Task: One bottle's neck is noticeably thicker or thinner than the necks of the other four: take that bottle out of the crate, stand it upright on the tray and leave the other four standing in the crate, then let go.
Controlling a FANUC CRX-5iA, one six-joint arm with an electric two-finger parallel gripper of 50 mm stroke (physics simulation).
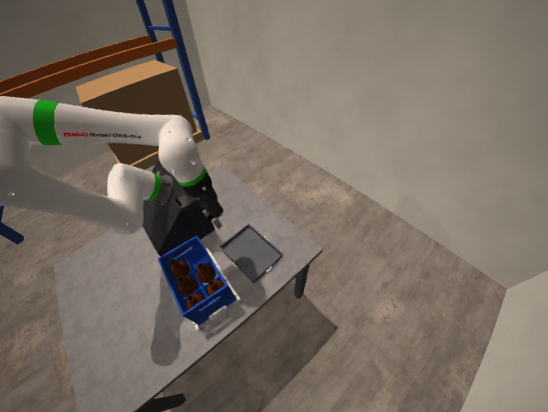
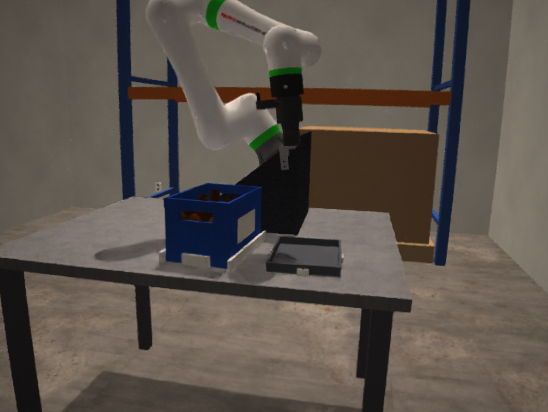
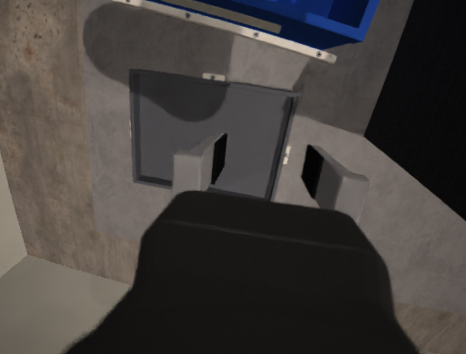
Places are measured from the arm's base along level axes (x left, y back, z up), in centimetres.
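Where they show: gripper, fingertip midpoint: (image 1: 215, 223) (image 2: 285, 168) (image 3: 264, 155); arm's base, link origin: (image 1: 164, 190) (image 2: 277, 154).
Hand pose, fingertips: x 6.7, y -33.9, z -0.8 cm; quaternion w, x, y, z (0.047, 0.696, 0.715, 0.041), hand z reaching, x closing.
Each offset is from my fingertips to the centre of the thing. "spot": to the spot under its first point. Level surfaces: height alone.
The blue crate {dz -15.5, dx -19.1, dy -6.2 cm} (image 1: 204, 312) (image 2: 200, 240) (image 3: 325, 30) stands upright on the table. Several brown bottles stand in it, among them one at the back left (image 1: 179, 267), one in the middle left (image 1: 187, 285) and one on the right (image 1: 205, 272); their bodies are mostly hidden by the walls. Which neck differs in thickness cannot be told at this size. The dark, low-rimmed tray (image 1: 257, 247) (image 2: 310, 252) (image 3: 255, 115) lies beside the crate, with no bottle on it. My gripper (image 1: 216, 223) (image 2: 284, 159) (image 3: 264, 155) is open and empty, pointing down, high above the table near the tray's robot-side edge.
White strips {spot: dz -22.7, dx -9.2, dy -10.2 cm} (image 2: 247, 251) (image 3: 222, 25) run along the crate's foot, and small white blocks (image 2: 303, 272) (image 3: 213, 77) sit at the tray's edges. The black robot pedestal (image 1: 187, 227) (image 2: 285, 200) rises behind the crate. The grey table {dz -24.3 cm} (image 1: 110, 300) ends a little beyond the tray.
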